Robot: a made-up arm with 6 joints.
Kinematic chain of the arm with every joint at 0, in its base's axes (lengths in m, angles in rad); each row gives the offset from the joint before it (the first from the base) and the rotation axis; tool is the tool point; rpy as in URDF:
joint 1: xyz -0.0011 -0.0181 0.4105 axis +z
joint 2: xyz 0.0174 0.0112 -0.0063 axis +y
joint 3: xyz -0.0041 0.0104 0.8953 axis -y
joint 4: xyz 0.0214 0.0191 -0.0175 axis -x
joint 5: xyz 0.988 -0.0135 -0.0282 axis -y
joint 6: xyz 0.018 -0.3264 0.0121 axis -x
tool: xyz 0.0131 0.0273 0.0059 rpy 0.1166 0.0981 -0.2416
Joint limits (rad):
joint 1: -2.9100..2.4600
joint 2: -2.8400..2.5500
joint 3: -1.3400..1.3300
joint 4: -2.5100..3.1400
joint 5: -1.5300..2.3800
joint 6: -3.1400..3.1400
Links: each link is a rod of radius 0.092 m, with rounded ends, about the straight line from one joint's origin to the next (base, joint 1, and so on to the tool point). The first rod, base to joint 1, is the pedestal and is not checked.
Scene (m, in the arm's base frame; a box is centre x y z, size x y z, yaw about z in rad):
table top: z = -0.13
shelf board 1: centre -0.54 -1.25 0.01 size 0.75 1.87 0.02 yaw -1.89
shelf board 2: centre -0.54 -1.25 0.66 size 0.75 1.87 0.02 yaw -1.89
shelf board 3: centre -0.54 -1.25 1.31 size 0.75 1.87 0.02 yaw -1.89
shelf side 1: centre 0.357 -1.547 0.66 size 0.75 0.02 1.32 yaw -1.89
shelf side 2: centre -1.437 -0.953 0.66 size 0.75 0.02 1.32 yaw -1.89
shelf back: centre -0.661 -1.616 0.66 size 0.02 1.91 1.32 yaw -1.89
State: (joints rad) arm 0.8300 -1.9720 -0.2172 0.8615 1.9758 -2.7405
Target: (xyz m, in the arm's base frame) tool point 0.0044 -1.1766 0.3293
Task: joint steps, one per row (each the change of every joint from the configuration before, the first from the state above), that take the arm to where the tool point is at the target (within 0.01 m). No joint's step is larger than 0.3 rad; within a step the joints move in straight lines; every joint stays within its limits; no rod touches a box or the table.
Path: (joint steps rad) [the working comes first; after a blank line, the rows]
Joints at the target: -1.3212 0.6219 -0.4797 0.5186 1.9330 -2.8115
Straight joint move there: touches shelf board 2, shelf board 3.

1: -0.2850 0.1315 -0.1476 0.0863 -0.0551 0.0160
2: -0.2850 0.1316 -0.1477 0.0864 -0.0551 0.0160
3: -0.2851 0.1315 -0.1476 0.0863 -0.0552 0.0160
4: -0.2850 0.1315 -0.1476 0.0864 -0.0551 0.0160
5: -0.2850 0.1315 -0.1477 0.0863 -0.0551 0.0159
6: -0.0666 0.2784 -0.0001 -0.1416 0.0421 -0.0215
7: -0.0667 0.2784 -0.0001 -0.1417 0.0420 -0.0215
8: -0.0666 0.2783 -0.0001 -0.1416 0.0421 -0.0216
9: -0.0666 0.2784 -0.0002 -0.1417 0.0420 -0.0215
10: -0.0667 0.2783 -0.0001 -0.1416 0.0421 -0.0215
11: -0.0666 0.2784 -0.0001 -0.1417 0.0420 -0.0216
12: -0.1631 0.1330 0.2382 0.0377 -0.0097 -0.0108
13: -0.1632 0.1331 0.2382 0.0376 -0.0098 -0.0109

